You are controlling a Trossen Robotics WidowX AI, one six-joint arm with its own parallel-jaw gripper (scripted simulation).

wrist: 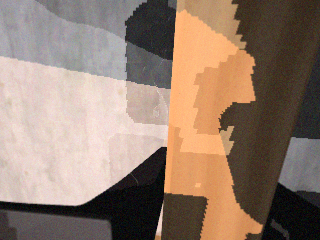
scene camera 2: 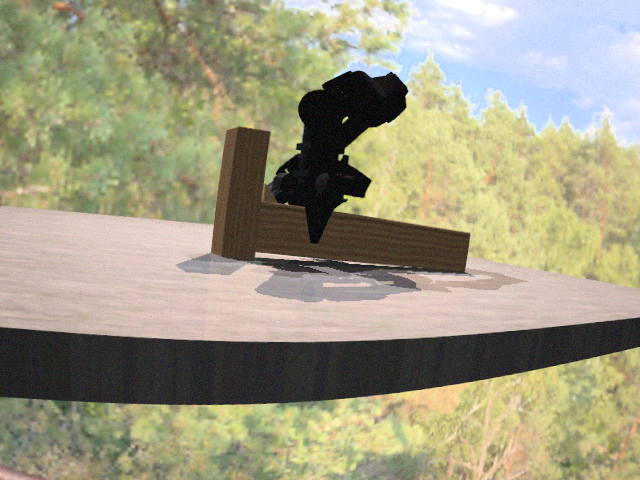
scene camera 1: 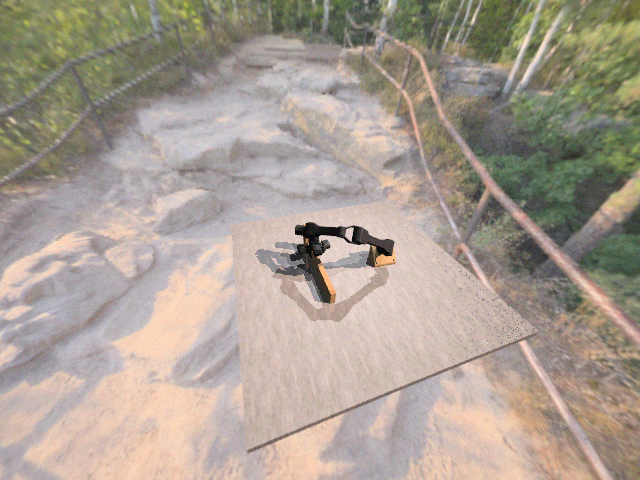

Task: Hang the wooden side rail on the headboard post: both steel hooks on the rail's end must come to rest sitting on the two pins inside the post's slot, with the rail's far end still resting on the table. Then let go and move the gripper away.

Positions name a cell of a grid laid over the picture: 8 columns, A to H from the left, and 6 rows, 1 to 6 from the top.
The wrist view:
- my gripper: E4
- wooden side rail: F3
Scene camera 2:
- my gripper: D4
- wooden side rail: D3
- headboard post: D3
